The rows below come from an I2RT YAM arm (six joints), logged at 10 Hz.
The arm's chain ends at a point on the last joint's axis. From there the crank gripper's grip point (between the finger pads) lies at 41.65 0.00 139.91 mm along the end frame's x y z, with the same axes.
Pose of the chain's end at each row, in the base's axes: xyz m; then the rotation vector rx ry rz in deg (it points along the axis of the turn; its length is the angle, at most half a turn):
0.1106 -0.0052 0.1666 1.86 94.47 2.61
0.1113 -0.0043 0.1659 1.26 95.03 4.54
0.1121 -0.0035 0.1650 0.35 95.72 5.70
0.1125 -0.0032 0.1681 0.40 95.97 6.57
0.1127 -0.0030 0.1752 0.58 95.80 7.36
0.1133 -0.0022 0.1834 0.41 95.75 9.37
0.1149 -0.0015 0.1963 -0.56 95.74 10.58
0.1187 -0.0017 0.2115 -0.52 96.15 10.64
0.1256 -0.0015 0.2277 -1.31 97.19 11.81
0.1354 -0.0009 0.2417 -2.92 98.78 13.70
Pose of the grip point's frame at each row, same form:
0.2468 -0.0017 0.1142 1.86 94.47 2.61
0.2468 0.0037 0.1123 1.26 95.03 4.54
0.2468 0.0078 0.1098 0.35 95.72 5.70
0.2468 0.0098 0.1124 0.40 95.97 6.57
0.2471 0.0114 0.1200 0.58 95.80 7.36
0.2473 0.0165 0.1286 0.41 95.75 9.37
0.2484 0.0205 0.1416 -0.56 95.74 10.58
0.2518 0.0204 0.1558 -0.52 96.15 10.64
0.2572 0.0238 0.1697 -1.31 97.19 11.81
0.2642 0.0296 0.1802 -2.92 98.78 13.70

